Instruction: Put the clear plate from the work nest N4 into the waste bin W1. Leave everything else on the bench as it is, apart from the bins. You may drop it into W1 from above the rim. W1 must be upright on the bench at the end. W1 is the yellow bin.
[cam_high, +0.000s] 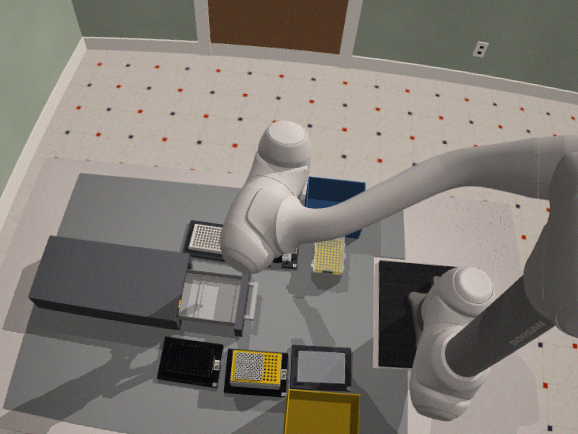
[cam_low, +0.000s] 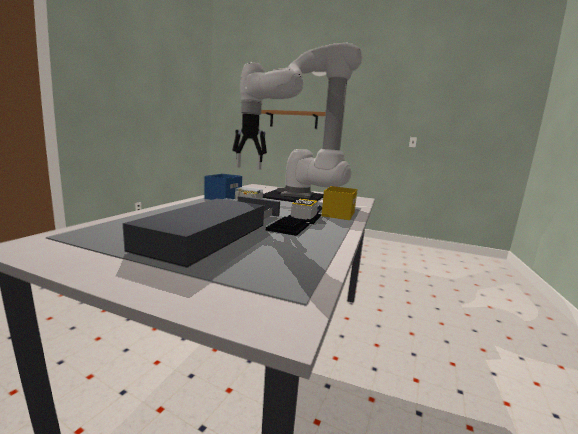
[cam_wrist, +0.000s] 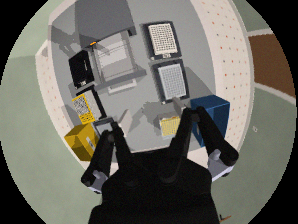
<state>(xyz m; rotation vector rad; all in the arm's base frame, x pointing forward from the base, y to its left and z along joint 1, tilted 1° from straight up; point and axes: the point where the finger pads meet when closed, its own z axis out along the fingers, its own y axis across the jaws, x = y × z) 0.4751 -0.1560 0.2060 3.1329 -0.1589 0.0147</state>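
Right now the clear well plate is 190 mm below my hand, 100 mm to the right of it and 10 mm ahead of it. From my hand the other things lie so: nest 210 mm below, 100 mm to the right, 10 mm ahead; then blue bin 200 mm to the right, 190 mm behind, 170 mm below; then white plate 190 mm below, 190 mm ahead, 120 mm to the right.
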